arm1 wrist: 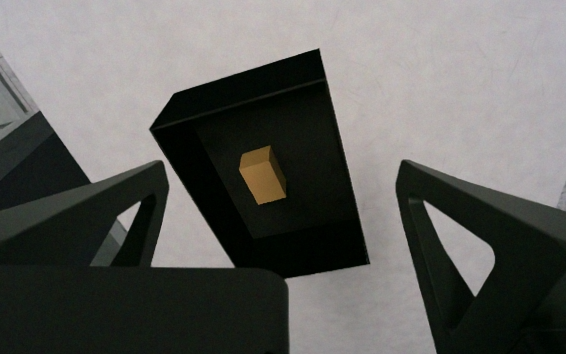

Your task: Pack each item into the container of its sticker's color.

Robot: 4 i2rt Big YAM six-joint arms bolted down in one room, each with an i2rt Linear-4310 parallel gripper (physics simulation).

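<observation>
A black open-topped box (345, 150) sits on the pale table top, near the middle of the arm1 wrist view, turned at an angle. A small tan block (264, 181) lies on the floor of the box, apart from its walls. No sticker can be made out on the block. The arm1 gripper (282, 175) is open, with its fingers wide apart on either side of the box in the view and nothing between them; it hangs above the box. The grippers of arm2, arm3 and arm4 do not show.
The pale table top (450, 100) stretches around the box. A dark, flat-sided object (45, 160) stands at the left edge, partly behind the left finger. Part of a light grey structure (11, 102) shows at the upper left edge.
</observation>
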